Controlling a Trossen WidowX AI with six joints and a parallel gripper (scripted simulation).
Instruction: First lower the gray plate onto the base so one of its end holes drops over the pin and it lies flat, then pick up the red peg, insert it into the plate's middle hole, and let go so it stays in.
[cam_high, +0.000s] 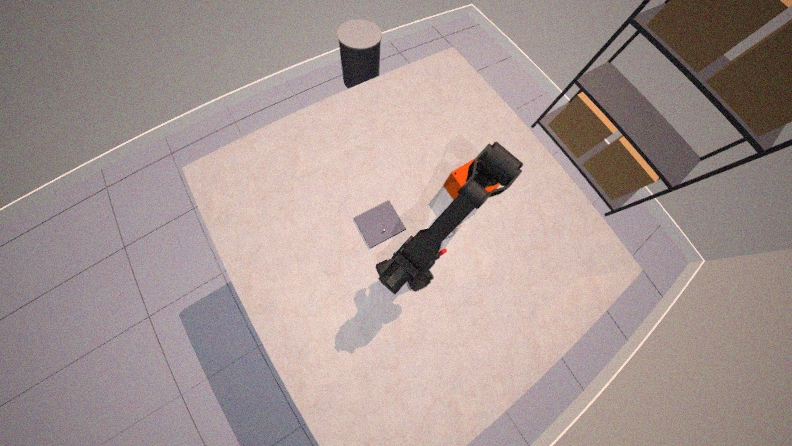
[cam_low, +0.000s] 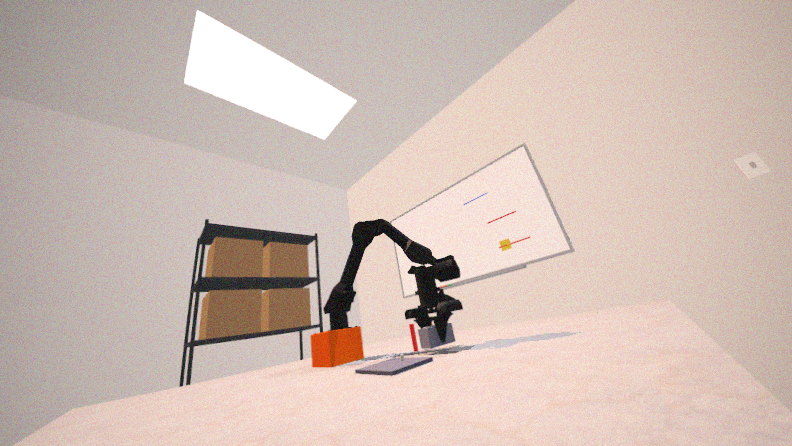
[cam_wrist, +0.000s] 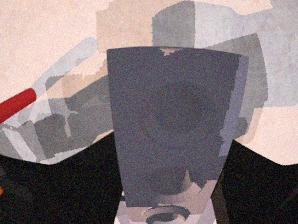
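Right now my gripper tip is 150 mm to the left of the dark base, 20 mm past it and 10 mm above it. Round my gripper tip: red peg 120 mm behind, 40 mm to the left, 20 mm above; gray plate 30 mm above.
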